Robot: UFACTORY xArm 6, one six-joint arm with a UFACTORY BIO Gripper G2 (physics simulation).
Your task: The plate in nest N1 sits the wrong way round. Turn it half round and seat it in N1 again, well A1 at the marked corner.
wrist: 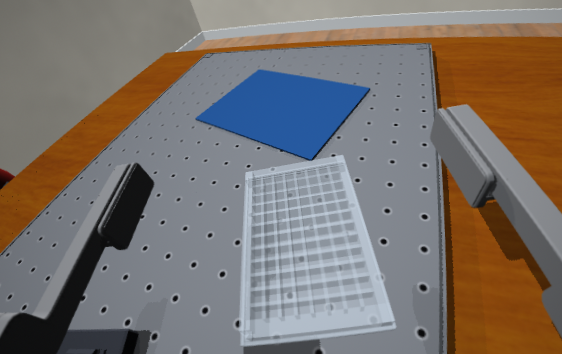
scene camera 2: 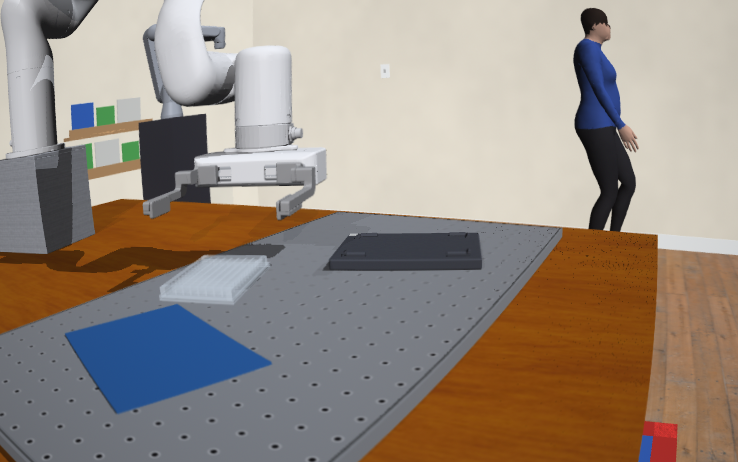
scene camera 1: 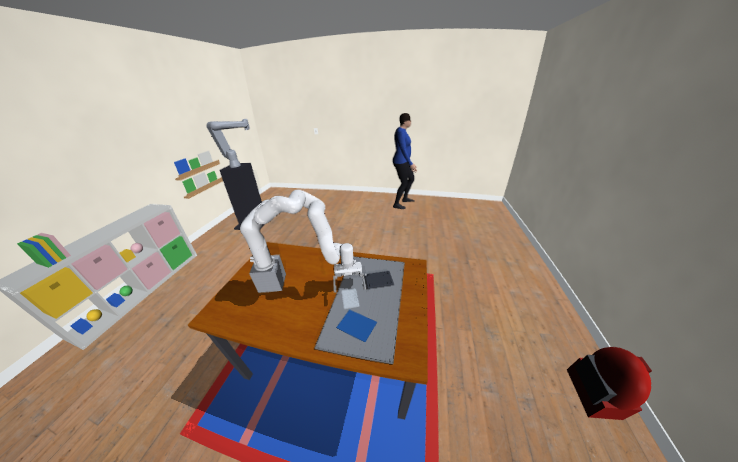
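Observation:
The clear gridded plate (scene camera 1: 350, 298) (scene camera 2: 215, 278) (wrist: 305, 240) lies flat on the grey perforated board, outside the nest, between it and the blue square. Its well A1 cannot be made out. The dark nest (scene camera 1: 379, 280) (scene camera 2: 408, 250) (wrist: 100, 340) holds no plate; small raised stops stand near its corners, and a small white label (scene camera 2: 353, 234) marks its back left corner in scene camera 2. My gripper (scene camera 1: 349, 284) (scene camera 2: 220, 209) (wrist: 295, 180) is open and empty, fingers wide apart, above the board's edge. In the wrist view, the plate shows between and below the fingers.
A flat blue square (scene camera 1: 356, 325) (scene camera 2: 163, 356) (wrist: 285, 112) lies on the board (scene camera 1: 381, 343) (scene camera 2: 326, 305) (wrist: 200, 167) near the plate. The board lies on the wooden table (scene camera 1: 288, 321) (scene camera 2: 490, 354) (wrist: 500, 75). A person (scene camera 1: 403, 147) (scene camera 2: 599, 92) stands beyond the table.

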